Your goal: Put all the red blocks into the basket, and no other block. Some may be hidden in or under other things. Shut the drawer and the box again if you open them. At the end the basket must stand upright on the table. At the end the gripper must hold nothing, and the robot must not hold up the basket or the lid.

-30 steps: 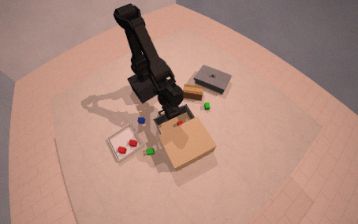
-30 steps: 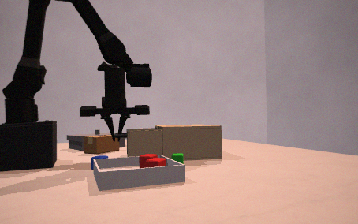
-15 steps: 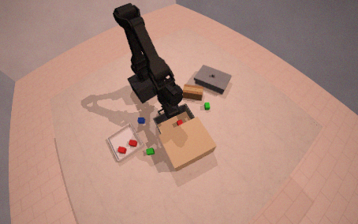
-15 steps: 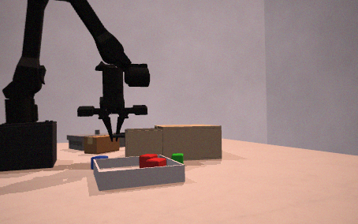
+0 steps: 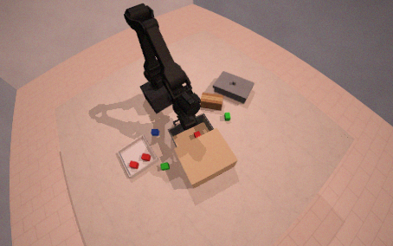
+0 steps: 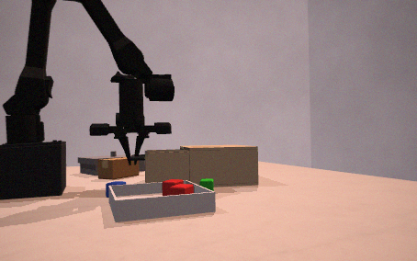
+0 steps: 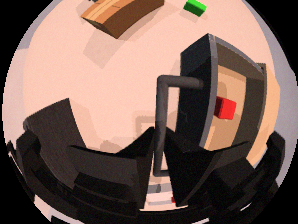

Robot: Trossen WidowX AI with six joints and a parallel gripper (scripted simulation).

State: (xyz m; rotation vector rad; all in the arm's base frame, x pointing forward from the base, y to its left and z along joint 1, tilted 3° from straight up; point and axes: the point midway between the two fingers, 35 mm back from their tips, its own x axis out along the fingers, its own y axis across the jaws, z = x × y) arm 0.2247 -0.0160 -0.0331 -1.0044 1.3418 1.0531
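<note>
My gripper is now 90 mm short of the drawer, 20 mm to the left of it and 40 mm above it. Also, from my hand: small brown box: 180 mm to the left, 50 mm below; tan drawer cabinet: 160 mm ahead, 40 mm to the right, 40 mm below; blue block: 60 mm behind, 140 mm to the right, 70 mm below.
</note>
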